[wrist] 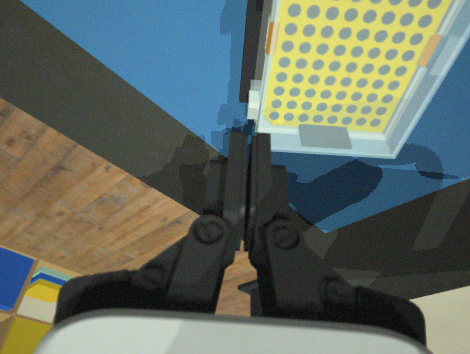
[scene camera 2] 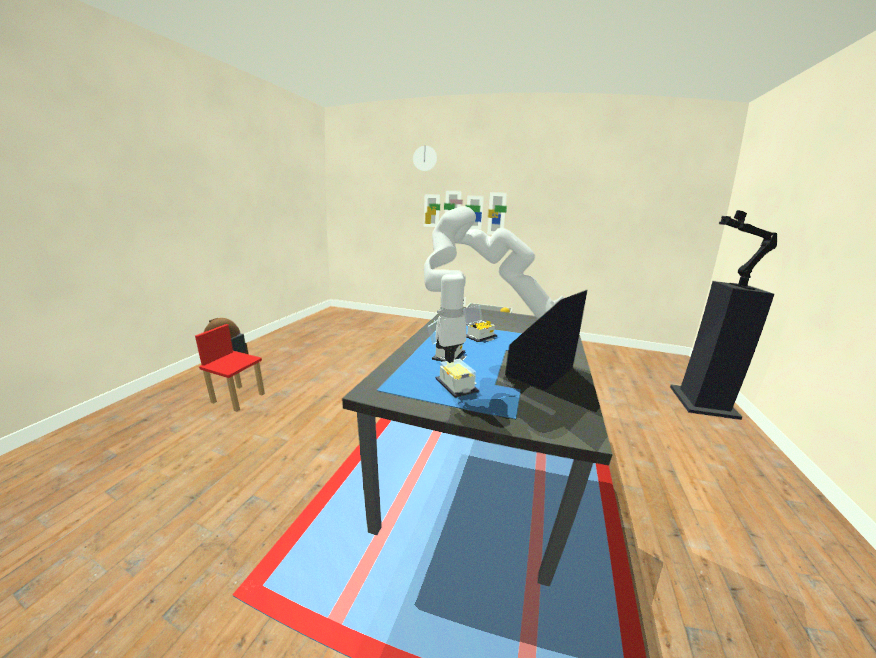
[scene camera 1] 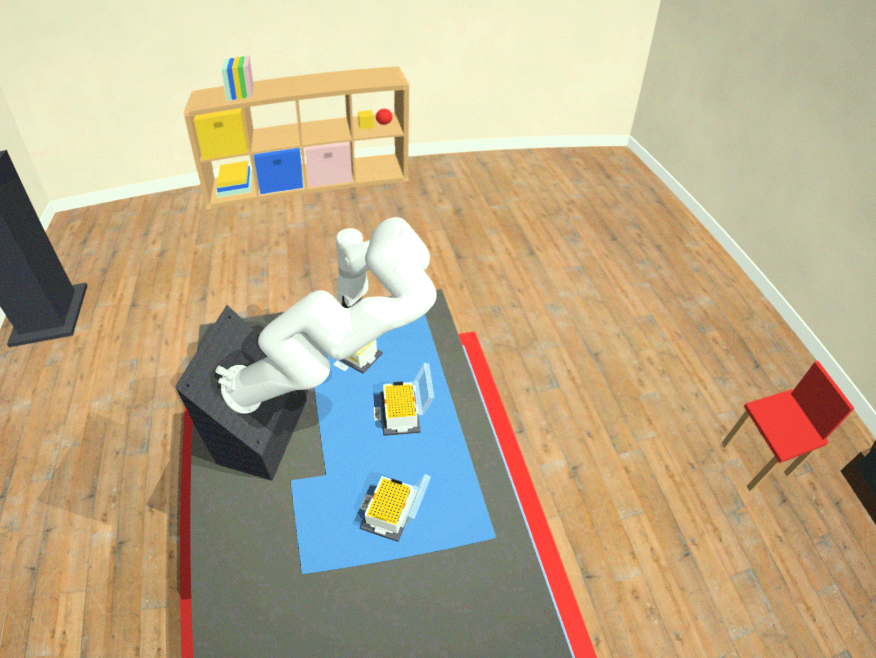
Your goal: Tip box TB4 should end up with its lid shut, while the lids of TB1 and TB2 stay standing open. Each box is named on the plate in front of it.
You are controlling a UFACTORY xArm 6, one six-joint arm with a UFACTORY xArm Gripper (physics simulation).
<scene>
My gripper shows in the wrist view, in scene camera 2 (449,361) and in scene camera 1. One and the same spot on my gripper: (wrist: 294,282) is (scene camera 1: 354,304).
</scene>
